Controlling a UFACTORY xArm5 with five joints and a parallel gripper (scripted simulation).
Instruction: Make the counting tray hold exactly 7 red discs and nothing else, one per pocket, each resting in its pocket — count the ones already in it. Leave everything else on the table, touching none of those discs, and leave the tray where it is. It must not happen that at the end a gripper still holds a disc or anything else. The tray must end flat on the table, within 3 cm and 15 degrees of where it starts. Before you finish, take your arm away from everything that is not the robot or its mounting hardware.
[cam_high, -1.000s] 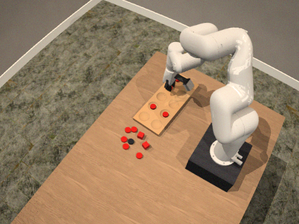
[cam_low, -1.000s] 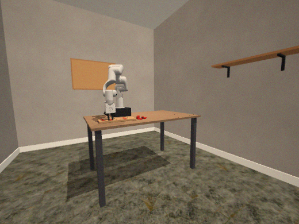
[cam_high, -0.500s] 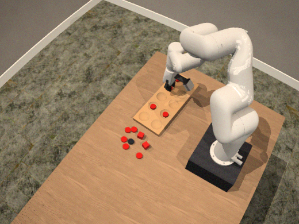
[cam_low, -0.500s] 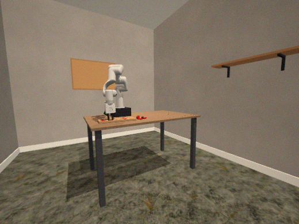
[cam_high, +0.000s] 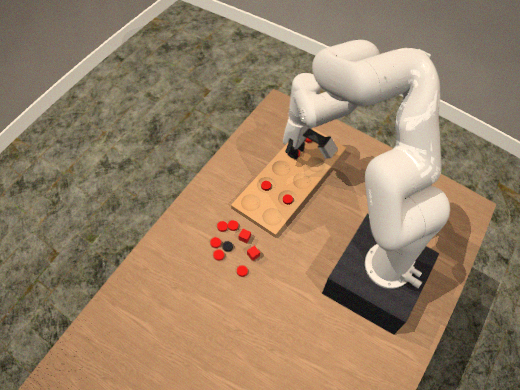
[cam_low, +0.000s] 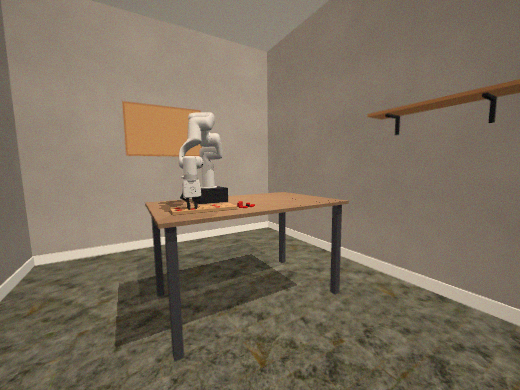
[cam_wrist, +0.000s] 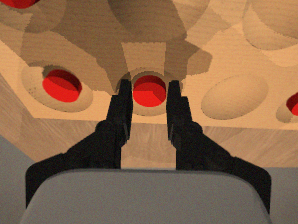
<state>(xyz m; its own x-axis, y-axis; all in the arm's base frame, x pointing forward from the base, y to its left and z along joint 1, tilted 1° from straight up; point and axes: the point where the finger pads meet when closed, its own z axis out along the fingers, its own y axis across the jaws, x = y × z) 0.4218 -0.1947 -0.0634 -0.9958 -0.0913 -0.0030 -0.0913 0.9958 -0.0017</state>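
Now: hand 40 mm past the wooden counting tray, 70 mm to the right of it and 30 mm above it. Round my hand: black disc: 40 mm behind, 370 mm to the left, 30 mm below.
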